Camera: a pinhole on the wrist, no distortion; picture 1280 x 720 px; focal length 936.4 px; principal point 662.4 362.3 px. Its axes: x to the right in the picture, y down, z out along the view. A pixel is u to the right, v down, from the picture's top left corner.
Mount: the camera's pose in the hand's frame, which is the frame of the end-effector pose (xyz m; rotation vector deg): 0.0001 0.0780 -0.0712 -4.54 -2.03 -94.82
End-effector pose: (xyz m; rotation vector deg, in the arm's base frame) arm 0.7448 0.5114 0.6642 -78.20 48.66 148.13
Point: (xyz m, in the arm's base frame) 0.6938 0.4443 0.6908
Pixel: 640 554
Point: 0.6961 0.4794 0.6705
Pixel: 1035 665
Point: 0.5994 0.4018 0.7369
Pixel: 164 569
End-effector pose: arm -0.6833 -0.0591 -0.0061 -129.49 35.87 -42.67
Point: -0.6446 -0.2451 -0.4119
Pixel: outside the picture
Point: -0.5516 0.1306 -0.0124
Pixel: outside the picture
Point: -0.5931 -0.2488 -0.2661
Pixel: outside the picture
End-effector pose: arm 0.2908 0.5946 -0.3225 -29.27 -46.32 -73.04
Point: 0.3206 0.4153 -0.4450
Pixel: behind the camera
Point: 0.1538 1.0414 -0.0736
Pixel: 873 185
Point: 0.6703 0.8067 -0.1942
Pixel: outside the picture
